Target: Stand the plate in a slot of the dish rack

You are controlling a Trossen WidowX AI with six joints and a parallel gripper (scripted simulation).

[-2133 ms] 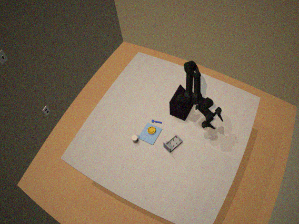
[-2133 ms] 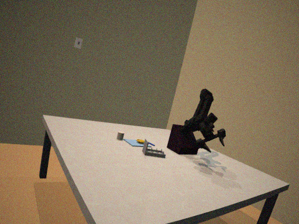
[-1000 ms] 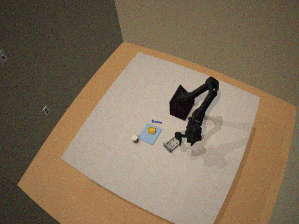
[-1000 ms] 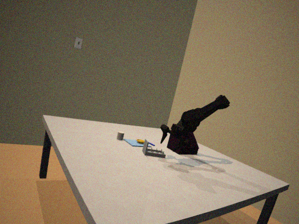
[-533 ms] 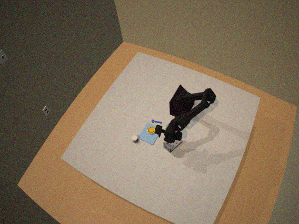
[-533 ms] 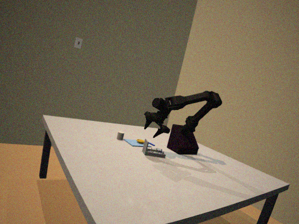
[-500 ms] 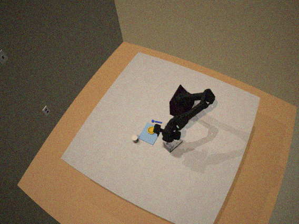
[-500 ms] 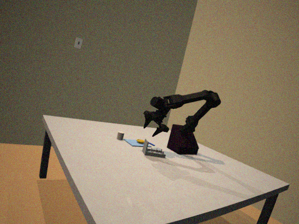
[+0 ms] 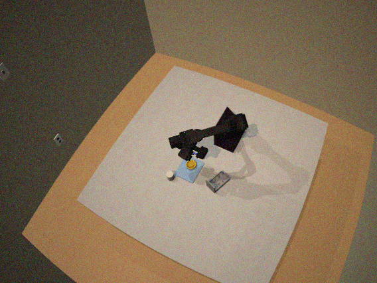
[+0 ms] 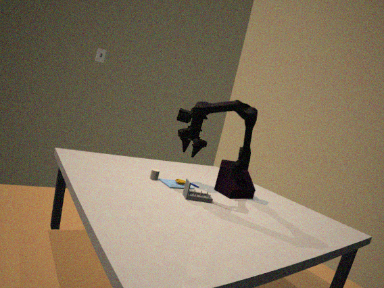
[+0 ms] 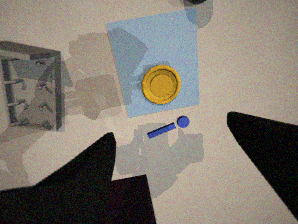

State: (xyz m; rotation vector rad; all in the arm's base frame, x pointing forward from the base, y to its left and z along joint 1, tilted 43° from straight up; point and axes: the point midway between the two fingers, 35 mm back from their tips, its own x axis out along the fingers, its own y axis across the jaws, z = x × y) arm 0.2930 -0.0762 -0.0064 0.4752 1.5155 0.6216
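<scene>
Now: the yellow plate 1 cm behind my gripper tip, 2 cm to the right of it and 15 cm below it. Also, from my gripper tip: grey dish rack: 18 cm to the left, 15 cm below; then white cup: 12 cm ahead, 8 cm to the right, 15 cm below; then blue spoon: 9 cm behind, 4 cm to the right, 17 cm below.
</scene>
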